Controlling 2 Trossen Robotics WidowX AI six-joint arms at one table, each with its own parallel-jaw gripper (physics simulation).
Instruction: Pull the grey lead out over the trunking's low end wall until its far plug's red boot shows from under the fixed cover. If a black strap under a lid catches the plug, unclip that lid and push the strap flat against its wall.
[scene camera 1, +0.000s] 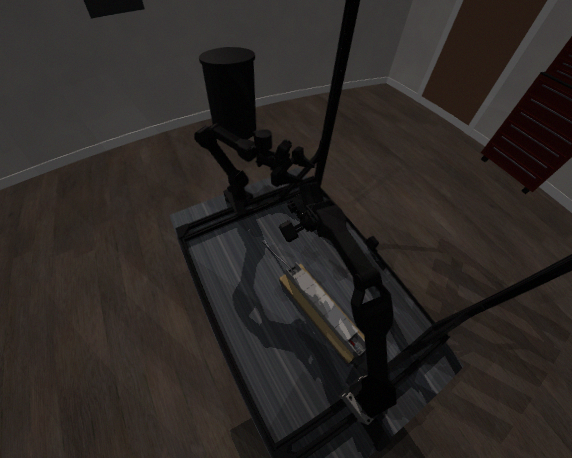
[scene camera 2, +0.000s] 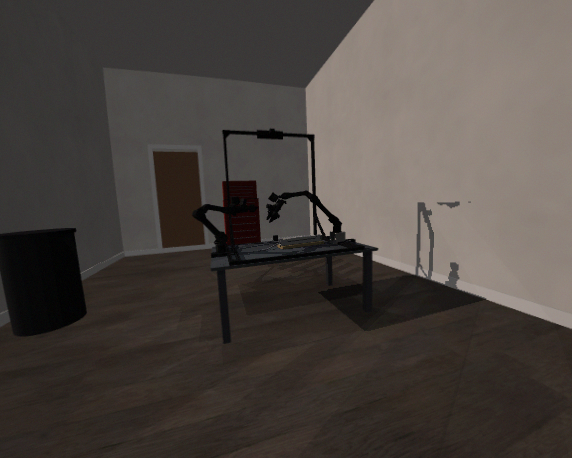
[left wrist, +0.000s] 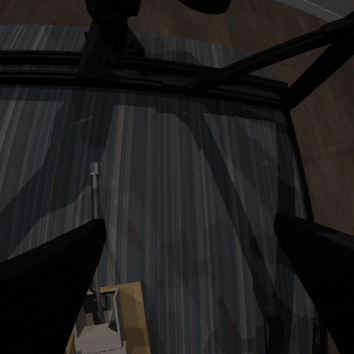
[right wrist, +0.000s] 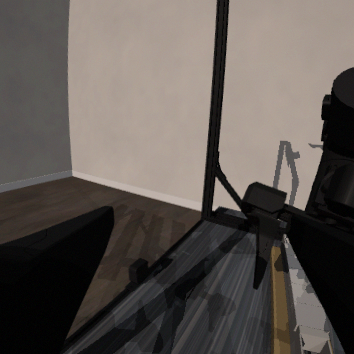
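The pale trunking lies on a tan board, with pale covers along its top. The grey lead comes out over the end wall nearer the right arm, and its plug lies on the table beyond. A small red spot shows in the trunking's opposite end; I cannot tell if it is the boot. No black strap can be made out. My left gripper is open and empty above the table beside the lead. My right gripper is open and empty, raised away from the trunking.
A dark frame with tall posts stands around the striped table. A small black block sits at the table edge. The left arm reaches over the table beside the trunking. A black bin stands on the floor.
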